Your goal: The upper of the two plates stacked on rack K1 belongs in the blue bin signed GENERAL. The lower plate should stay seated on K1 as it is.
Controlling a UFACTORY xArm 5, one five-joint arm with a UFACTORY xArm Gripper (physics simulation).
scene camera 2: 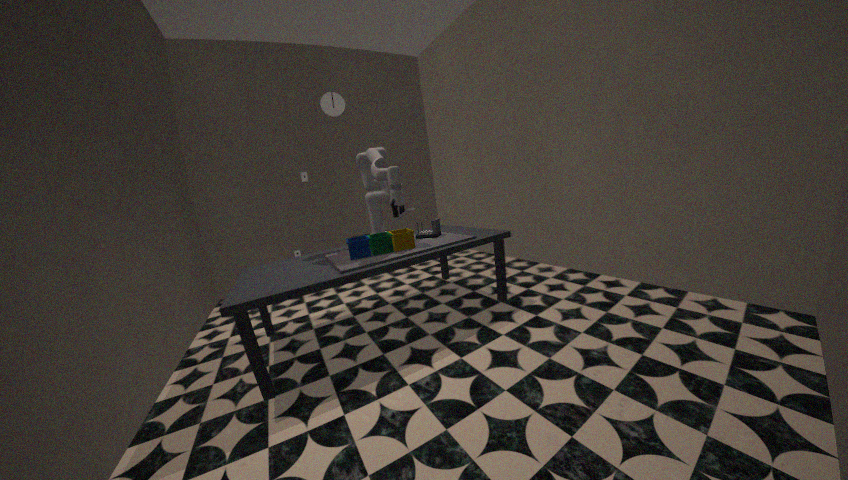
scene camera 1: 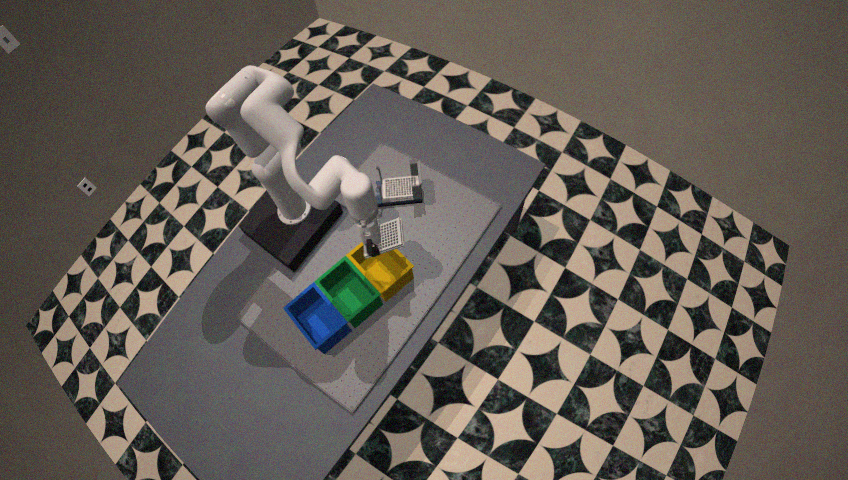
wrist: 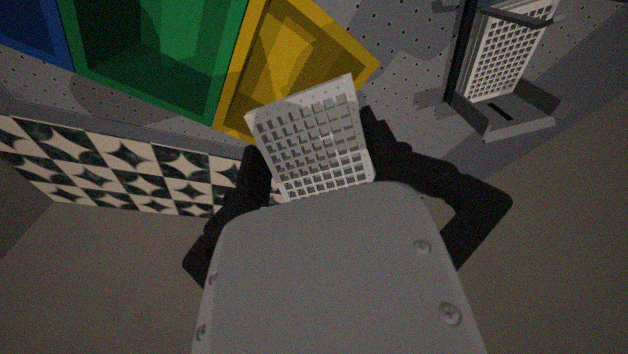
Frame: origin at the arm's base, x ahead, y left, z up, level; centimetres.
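Where they show: gripper, between the fingertips: (scene camera 2: 399, 216) (scene camera 1: 373, 240) (wrist: 309, 140); arm's base, origin of its link: (scene camera 1: 294, 209).
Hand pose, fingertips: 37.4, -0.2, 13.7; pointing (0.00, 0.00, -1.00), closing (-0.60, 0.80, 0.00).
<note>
Each offset is from my fingertips to the centre of the thing, as dx, dy, dz. "spot": to the spot under its first point. Level surfaces: height alone.
My gripper (scene camera 1: 371, 246) (scene camera 2: 397, 209) (wrist: 309, 140) is shut on a white gridded plate {+2.2, +1.6, +0.8} (scene camera 1: 390, 233) (wrist: 315, 145), gripped by its sides. The plate is held in the air near the yellow bin, overlapping it in the wrist view. The lower plate {-9.9, +26.5, -15.7} (scene camera 1: 401, 187) (wrist: 507, 55) lies on rack K1 {-10.4, +26.1, -12.9} (scene camera 1: 401, 202) (scene camera 2: 436, 227) (wrist: 457, 50), apart from the gripper. The blue bin {spot: +2.2, -28.6, -13.0} (scene camera 1: 334, 337) (scene camera 2: 359, 248) (wrist: 62, 55) stands at the far end of the bin row from the rack. No plate shows in it in scene camera 1; its sign is not readable.
The green bin {-2.0, -14.2, -13.9} (scene camera 1: 365, 309) (scene camera 2: 381, 242) (wrist: 150, 102) stands between the blue bin and the yellow bin (scene camera 1: 397, 287) (scene camera 2: 403, 240) (wrist: 237, 50). The bins stand on a perforated board {dz -18.8} (scene camera 1: 452, 208). The rack has raised uprights. The black arm base (scene camera 1: 291, 255) is beside the board.
</note>
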